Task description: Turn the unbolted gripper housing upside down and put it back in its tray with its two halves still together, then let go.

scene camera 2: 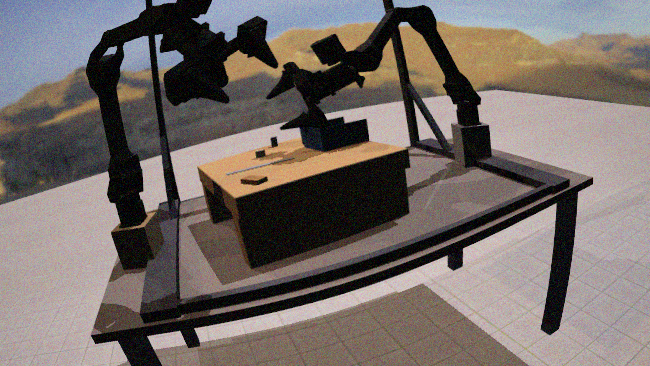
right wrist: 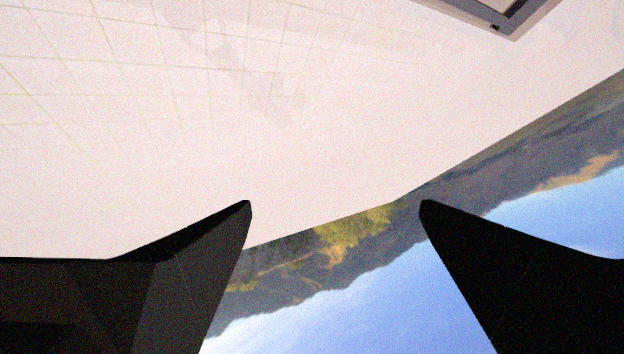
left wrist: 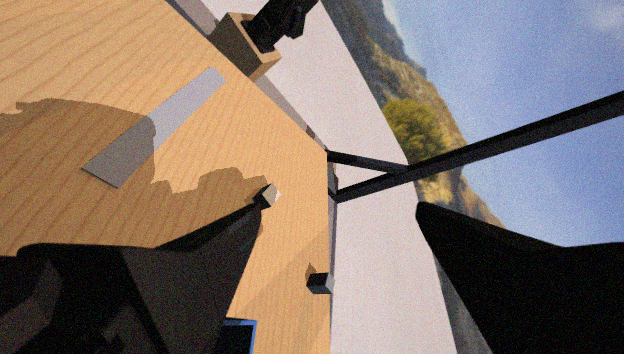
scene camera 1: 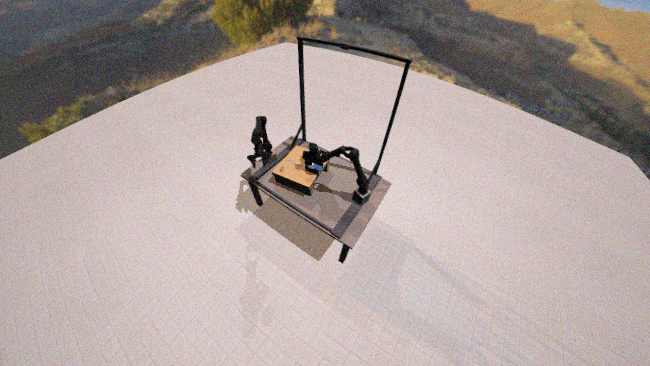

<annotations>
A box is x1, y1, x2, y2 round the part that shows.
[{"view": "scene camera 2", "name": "my left gripper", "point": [273, 113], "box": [266, 62, 337, 129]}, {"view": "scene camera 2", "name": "my right gripper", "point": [253, 82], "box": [163, 16, 277, 105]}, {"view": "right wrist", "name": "my right gripper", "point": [335, 207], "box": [0, 199, 623, 353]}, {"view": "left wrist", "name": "my left gripper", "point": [338, 209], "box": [0, 201, 623, 353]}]
</annotations>
